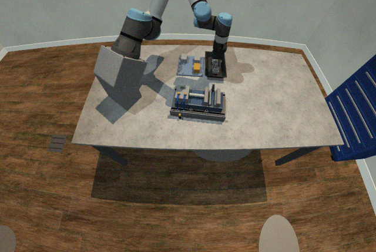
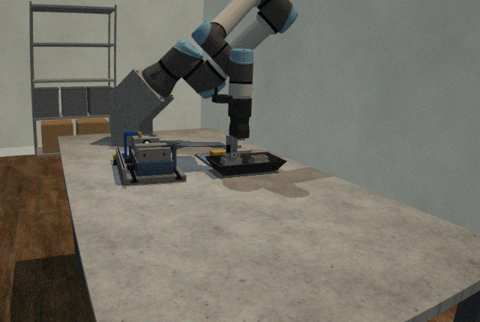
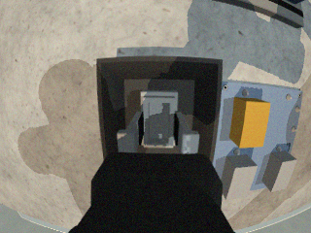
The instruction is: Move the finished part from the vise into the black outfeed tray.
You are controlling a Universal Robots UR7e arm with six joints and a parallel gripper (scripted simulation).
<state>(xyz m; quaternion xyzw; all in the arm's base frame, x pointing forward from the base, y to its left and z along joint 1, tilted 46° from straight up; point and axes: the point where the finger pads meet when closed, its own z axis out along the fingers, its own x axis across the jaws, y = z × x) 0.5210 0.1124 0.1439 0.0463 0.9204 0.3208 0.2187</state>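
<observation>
The yellow block is 12 cm behind my hand and 5 cm below it. From my hand the other things lie so: blue fixture plate (17 cm behind, 7 cm below, 4 cm to the left); then vise (26 cm to the right, 8 cm behind, 3 cm below).
</observation>
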